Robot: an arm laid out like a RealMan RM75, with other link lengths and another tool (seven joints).
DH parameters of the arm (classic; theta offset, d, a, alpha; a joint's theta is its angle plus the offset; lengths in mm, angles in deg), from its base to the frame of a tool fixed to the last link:
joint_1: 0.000 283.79 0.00 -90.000
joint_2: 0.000 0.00 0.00 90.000
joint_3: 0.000 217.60 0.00 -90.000
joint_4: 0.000 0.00 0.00 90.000
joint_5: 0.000 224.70 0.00 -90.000
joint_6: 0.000 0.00 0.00 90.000
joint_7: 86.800 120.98 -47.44 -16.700
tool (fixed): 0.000 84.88 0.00 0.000
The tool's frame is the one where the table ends.
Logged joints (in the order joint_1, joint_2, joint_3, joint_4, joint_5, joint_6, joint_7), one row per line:
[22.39, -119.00, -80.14, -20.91, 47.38, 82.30, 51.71]
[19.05, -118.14, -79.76, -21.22, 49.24, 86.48, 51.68]
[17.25, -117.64, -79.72, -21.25, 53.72, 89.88, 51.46]
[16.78, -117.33, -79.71, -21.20, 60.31, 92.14, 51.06]
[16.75, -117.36, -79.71, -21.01, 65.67, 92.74, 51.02]
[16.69, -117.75, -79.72, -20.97, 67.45, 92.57, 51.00]
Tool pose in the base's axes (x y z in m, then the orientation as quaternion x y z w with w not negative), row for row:
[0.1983, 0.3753, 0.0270, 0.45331, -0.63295, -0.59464, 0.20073]
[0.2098, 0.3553, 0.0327, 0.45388, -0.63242, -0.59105, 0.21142]
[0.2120, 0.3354, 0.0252, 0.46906, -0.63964, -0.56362, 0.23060]
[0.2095, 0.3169, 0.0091, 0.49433, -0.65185, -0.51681, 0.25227]
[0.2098, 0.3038, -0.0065, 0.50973, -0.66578, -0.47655, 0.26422]
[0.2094, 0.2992, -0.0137, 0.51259, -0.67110, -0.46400, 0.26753]
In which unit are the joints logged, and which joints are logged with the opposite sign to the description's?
The joints are logged in degrees. Opposite sign: joint_2, joint_5, joint_6.
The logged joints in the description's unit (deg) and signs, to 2 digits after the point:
[22.39, 119.00, -80.14, -20.91, -47.38, -82.30, 51.71]
[19.05, 118.14, -79.76, -21.22, -49.24, -86.48, 51.68]
[17.25, 117.64, -79.72, -21.25, -53.72, -89.88, 51.46]
[16.78, 117.33, -79.71, -21.20, -60.31, -92.14, 51.06]
[16.75, 117.36, -79.71, -21.01, -65.67, -92.74, 51.02]
[16.69, 117.75, -79.72, -20.97, -67.45, -92.57, 51.00]

